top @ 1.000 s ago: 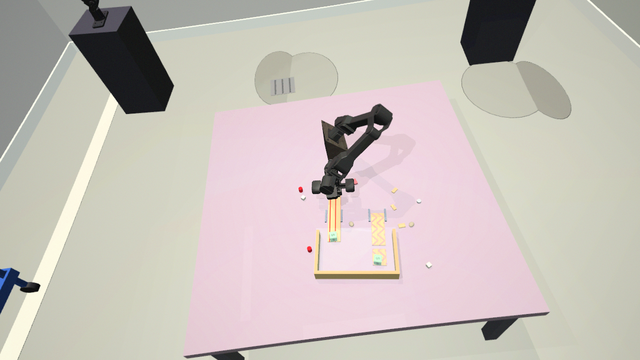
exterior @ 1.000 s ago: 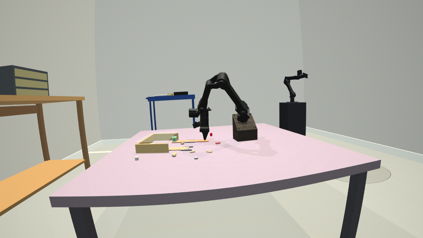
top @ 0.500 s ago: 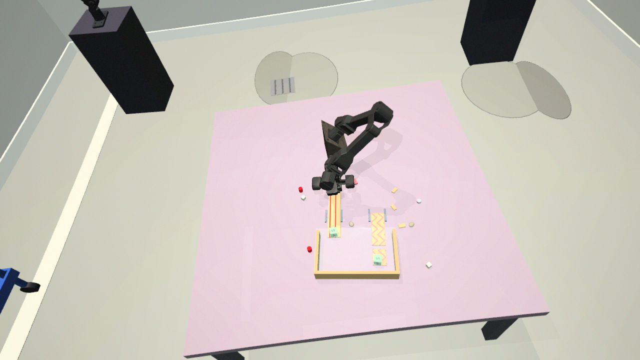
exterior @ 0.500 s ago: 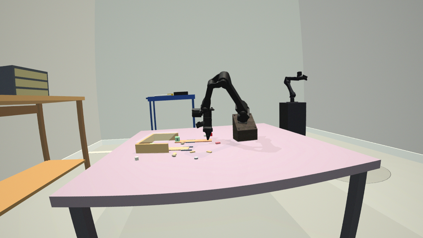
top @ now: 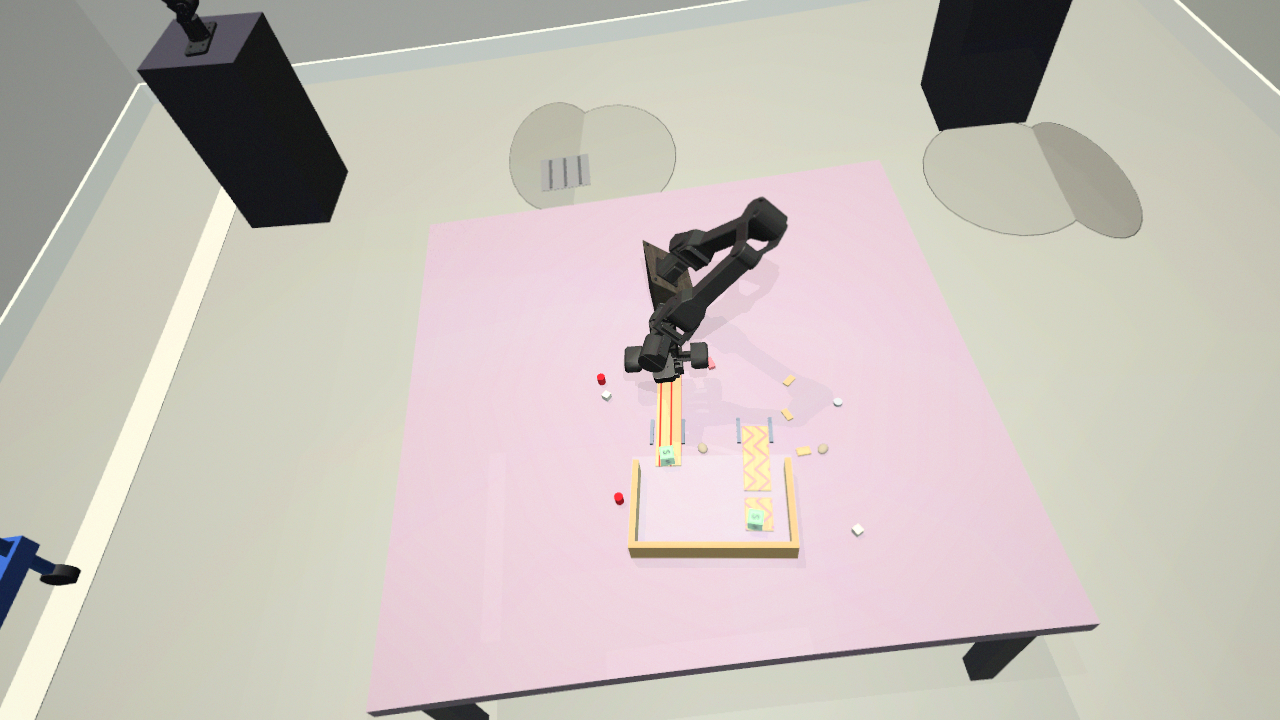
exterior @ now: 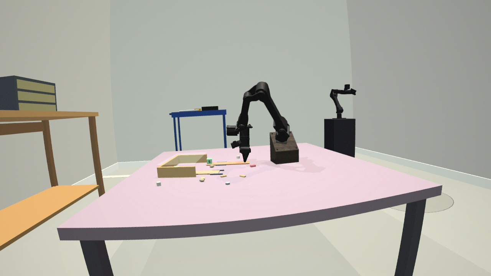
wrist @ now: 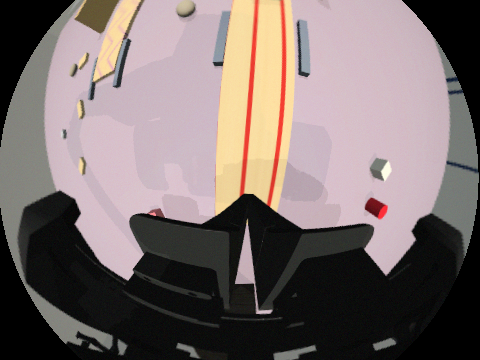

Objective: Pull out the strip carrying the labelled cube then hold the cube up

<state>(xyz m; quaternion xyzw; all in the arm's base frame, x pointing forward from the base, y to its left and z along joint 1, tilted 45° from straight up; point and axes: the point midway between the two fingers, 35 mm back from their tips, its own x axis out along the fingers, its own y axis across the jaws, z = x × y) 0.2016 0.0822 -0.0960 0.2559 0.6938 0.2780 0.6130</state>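
Right now the striped strip is 10 cm ahead of my gripper tip. Also, from my gripper tip: pink block 4 cm behind, 10 cm to the left.
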